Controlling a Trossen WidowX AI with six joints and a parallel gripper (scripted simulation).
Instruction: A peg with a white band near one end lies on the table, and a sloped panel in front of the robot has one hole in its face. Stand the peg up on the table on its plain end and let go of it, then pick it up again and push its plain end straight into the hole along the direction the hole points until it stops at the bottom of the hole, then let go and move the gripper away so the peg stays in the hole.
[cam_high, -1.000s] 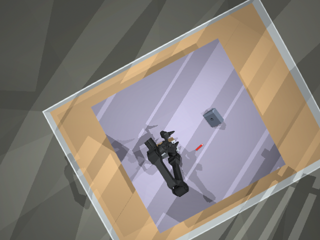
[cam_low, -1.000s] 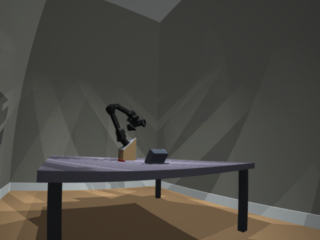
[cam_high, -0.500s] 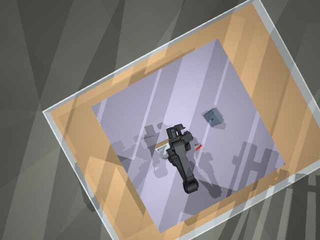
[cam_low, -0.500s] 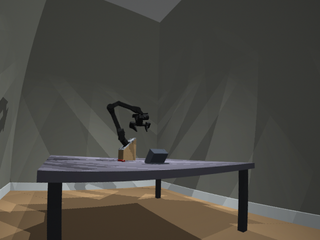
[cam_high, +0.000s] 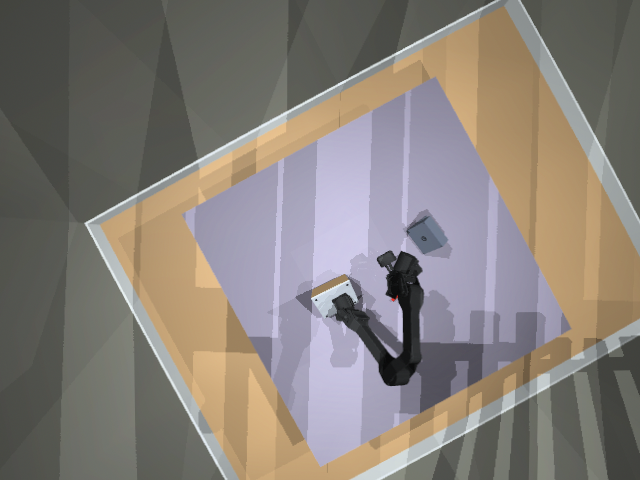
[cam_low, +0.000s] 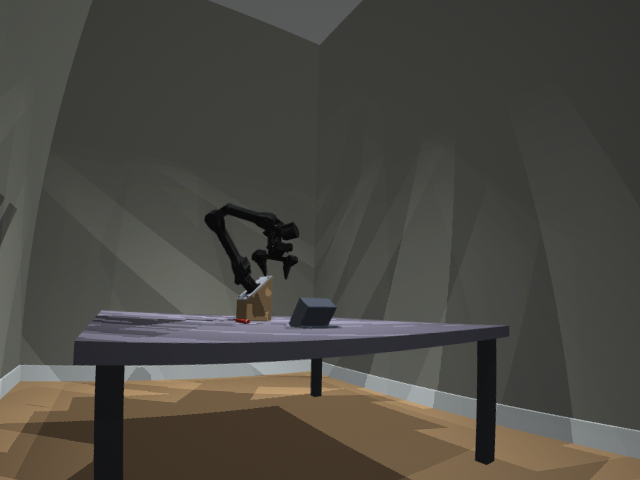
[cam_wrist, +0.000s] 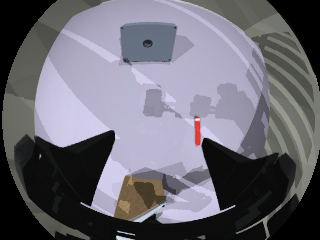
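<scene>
The red peg lies 120 mm to the right of my gripper tip and 170 mm below it. From my gripper tip the other things lie so: sloped panel: 210 mm ahead, 40 mm to the left, 140 mm below.
</scene>
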